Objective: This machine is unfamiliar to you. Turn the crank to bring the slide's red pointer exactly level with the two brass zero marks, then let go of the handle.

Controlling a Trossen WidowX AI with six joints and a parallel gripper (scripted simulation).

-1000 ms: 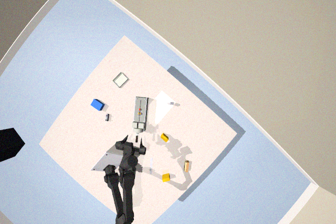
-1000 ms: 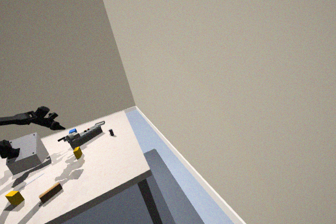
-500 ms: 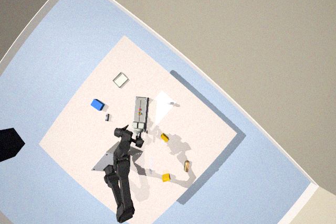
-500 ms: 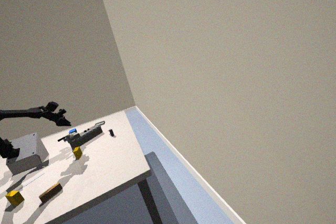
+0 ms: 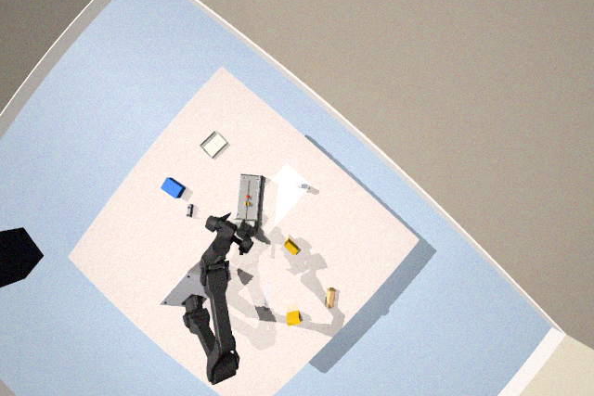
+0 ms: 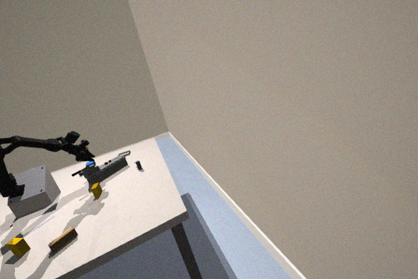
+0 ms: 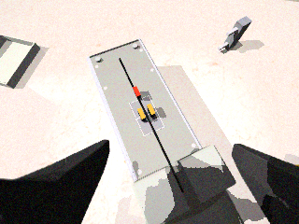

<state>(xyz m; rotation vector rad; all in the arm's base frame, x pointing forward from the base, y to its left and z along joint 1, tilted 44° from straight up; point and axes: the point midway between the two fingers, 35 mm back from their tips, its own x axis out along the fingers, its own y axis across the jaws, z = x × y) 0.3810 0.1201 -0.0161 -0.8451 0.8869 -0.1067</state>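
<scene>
Right now my gripper tip is 9 cm past the dark brown crank handle, 9 cm to the left of it and 3 cm above it. Round my gripper tip: crank: 8 cm behind, 8 cm to the right, 4 cm below; white tray: 10 cm ahead, 35 cm to the left, 15 cm below; red pointer: 7 cm ahead, 5 cm to the left, 7 cm below.
</scene>
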